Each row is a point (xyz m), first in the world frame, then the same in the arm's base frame.
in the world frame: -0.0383 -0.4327 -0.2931
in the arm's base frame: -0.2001 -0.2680 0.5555
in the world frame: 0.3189 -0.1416 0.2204
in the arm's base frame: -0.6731 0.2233 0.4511
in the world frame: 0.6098 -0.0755 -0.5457
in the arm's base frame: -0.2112 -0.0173 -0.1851
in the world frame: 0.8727 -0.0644 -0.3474
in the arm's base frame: -0.2929 0.2961 -0.2455
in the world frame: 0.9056 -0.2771 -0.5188
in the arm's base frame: -0.0183 0.2805 -0.2396
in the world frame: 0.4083 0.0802 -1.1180
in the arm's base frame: -0.0228 -0.5470 -0.4612
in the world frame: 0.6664 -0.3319 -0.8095
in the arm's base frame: 0.1574 -0.0563 -0.2196
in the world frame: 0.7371 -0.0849 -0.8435
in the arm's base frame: -0.0018 -0.0902 -0.4213
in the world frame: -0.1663 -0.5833 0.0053
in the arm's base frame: -0.2855 -0.1510 0.8828
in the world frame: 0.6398 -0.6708 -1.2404
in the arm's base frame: 0.6761 -0.2333 -0.2475
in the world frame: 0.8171 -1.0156 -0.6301
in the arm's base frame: 0.6077 0.3522 0.1711
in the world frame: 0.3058 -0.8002 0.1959
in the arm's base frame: -0.1483 0.3811 0.8174
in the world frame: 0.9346 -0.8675 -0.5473
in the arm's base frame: 0.4633 0.4494 0.0601
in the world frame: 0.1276 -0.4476 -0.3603
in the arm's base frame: -0.1187 -0.1759 0.4245
